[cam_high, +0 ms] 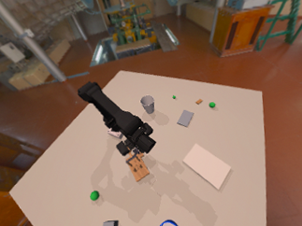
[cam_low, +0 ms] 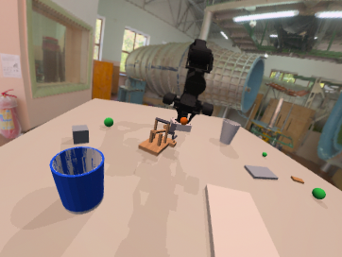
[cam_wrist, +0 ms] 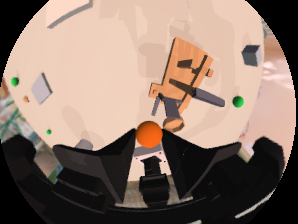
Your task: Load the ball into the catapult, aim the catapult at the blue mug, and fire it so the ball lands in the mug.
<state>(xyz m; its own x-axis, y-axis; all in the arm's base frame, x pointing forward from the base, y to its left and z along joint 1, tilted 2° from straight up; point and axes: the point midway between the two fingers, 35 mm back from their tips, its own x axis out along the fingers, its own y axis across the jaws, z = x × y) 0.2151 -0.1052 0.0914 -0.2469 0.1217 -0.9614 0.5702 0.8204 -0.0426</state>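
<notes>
My gripper tip is 60 mm to the left of the wooden catapult, 50 mm above it and 10 mm past it. The rest, counted from my gripper tip: green ball (290 mm to the right, 160 mm behind, 80 mm below); then orange ball (10 mm above); then grey cup (300 mm to the left, 70 mm below, 20 mm behind).
</notes>
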